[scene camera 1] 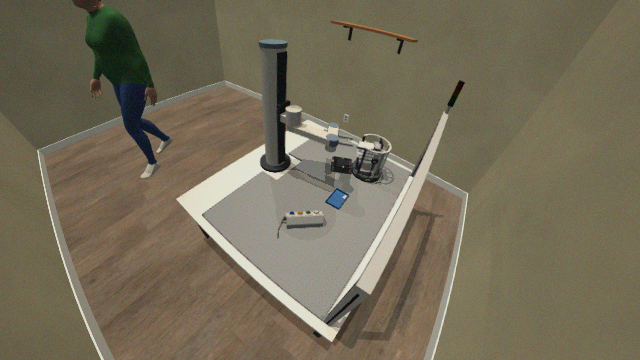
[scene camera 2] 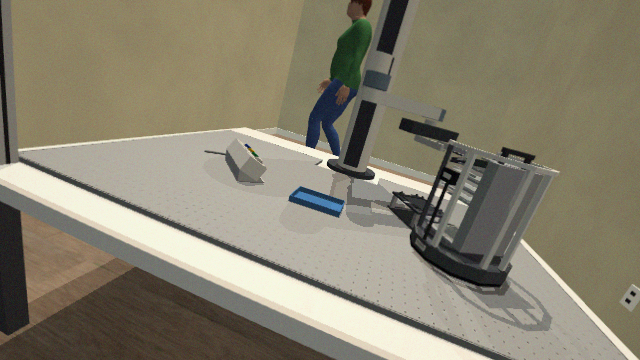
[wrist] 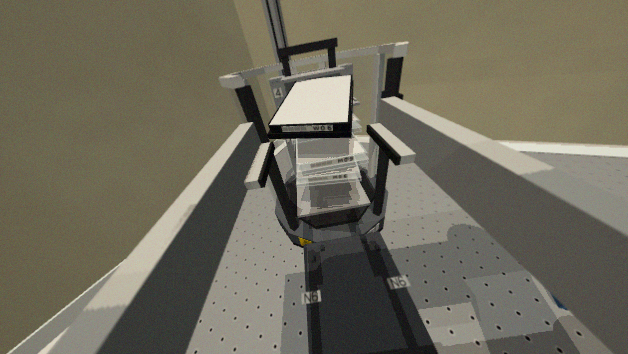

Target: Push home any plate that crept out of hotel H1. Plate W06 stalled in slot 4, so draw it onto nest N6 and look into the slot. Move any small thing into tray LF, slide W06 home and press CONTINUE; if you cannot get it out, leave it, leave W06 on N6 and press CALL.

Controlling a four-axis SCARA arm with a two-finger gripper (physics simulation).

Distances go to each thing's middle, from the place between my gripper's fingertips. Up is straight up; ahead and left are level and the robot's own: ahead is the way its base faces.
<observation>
I see the plate labelled W06 (wrist: 321, 107) 10 cm ahead of my hand, 4 cm to the left of it and 1 cm below it. The rest, counted from my hand: blue tray marked LF (scene camera 2: 303, 196) (34 cm to the right, 25 cm below, 12 cm ahead); round plate rack (scene camera 2: 480, 206) (15 cm ahead, 10 cm below, 7 cm to the left).
</observation>
